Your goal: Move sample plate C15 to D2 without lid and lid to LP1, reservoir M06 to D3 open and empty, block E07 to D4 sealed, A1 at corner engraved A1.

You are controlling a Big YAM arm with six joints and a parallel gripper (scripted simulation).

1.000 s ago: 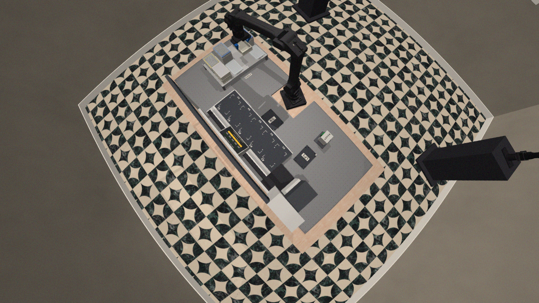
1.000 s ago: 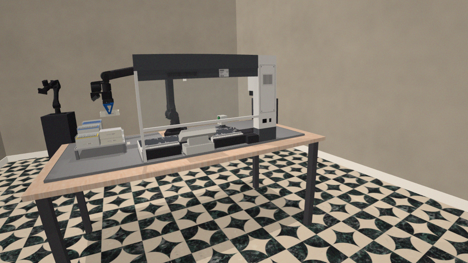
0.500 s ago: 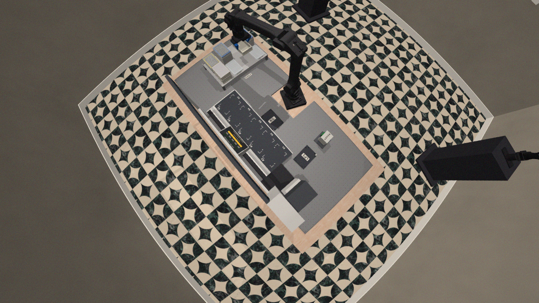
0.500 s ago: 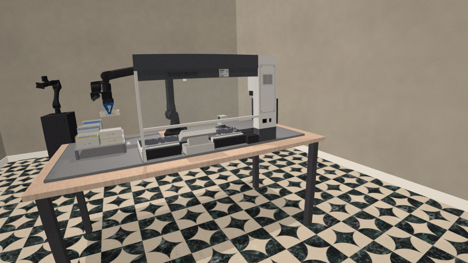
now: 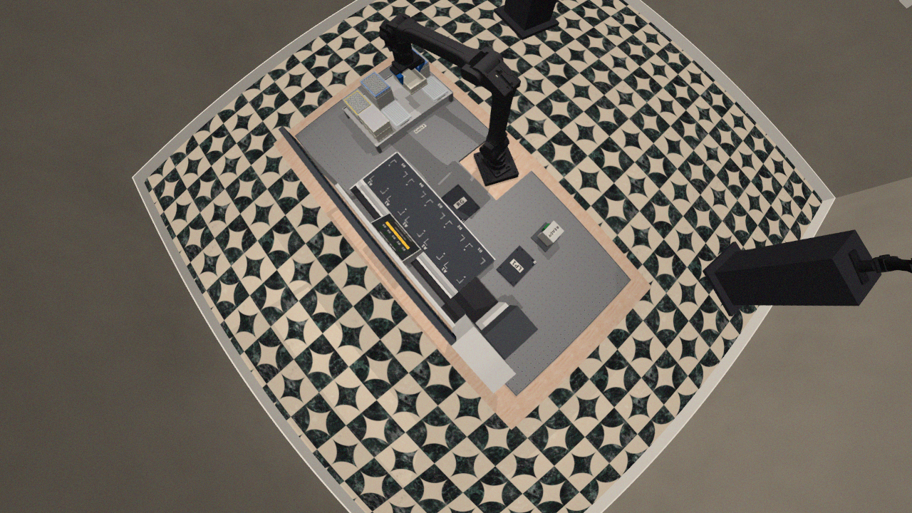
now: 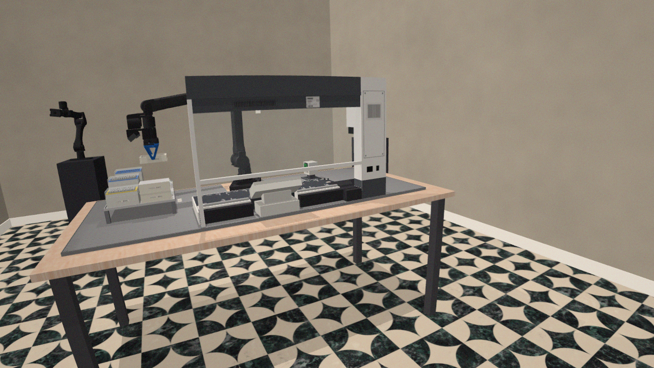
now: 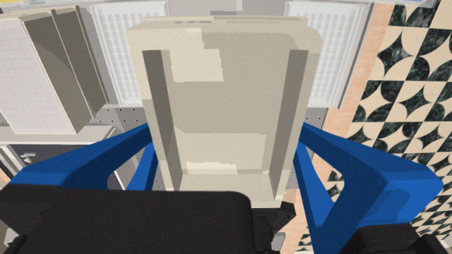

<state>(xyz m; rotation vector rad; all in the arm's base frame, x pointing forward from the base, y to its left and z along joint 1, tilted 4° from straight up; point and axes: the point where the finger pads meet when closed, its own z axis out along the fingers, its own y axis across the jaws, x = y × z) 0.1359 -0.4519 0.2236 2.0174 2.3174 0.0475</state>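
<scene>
My gripper is now 10 mm above the cream one-well reservoir. The rest, counted from my hand: clear plate lid: 110 mm ahead, 10 mm to the left, 150 mm below; then shelf label: 40 mm ahead, 100 mm to the left, 220 mm below; then shelf: 60 mm ahead, 60 mm to the right, 170 mm below.
</scene>
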